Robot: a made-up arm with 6 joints.
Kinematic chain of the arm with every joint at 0, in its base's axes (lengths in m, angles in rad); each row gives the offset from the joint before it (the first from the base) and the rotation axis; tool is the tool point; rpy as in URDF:
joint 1: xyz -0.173 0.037 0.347 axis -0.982 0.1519 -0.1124
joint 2: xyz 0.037 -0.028 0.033 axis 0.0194 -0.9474 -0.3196
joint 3: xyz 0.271 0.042 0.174 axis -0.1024 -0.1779 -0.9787
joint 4: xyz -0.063 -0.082 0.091 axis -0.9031 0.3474 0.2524
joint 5: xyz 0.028 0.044 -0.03 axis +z
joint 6: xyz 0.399 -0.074 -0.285 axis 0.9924 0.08 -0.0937
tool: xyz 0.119 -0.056 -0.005 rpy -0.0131 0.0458 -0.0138
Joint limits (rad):
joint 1: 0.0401..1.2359
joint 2: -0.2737..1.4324
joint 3: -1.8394..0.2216
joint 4: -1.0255..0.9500
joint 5: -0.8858..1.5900
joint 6: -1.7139..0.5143
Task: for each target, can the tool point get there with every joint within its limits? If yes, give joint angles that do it. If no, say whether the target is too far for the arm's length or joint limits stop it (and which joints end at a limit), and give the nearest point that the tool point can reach.
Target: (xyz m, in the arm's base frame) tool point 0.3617 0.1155 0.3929
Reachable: yes | joints 0.2797 0.8479 -0.3283 0.7182 1.0229 -0.9771
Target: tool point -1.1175 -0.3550 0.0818
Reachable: no: joint limits stop it (at a limit: joint 1, joint 2, joint 3, joint 5, joint 6) | nearest point -0.5386 0.0948 0.2053 | short by 0.743 m
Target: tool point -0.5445 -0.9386 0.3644
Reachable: no: joint limits stop it (at a limit: joint 1, joint 2, joint 3, joint 5, joint 6) | nearest point -0.4239 -0.6108 0.6054 | short by 0.424 m
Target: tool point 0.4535 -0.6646 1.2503
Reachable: no: too far | nearest point 0.2995 -0.4402 1.0385 | short by 0.345 m
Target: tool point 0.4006 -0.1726 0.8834
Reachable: yes | joints 0.6451 0.4758 -0.0096 0.7384 -0.4529 -1.5096
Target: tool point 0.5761 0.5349 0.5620
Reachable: yes | joints 0.8324 0.4646 -0.2442 -0.7808 0.6661 0.2303
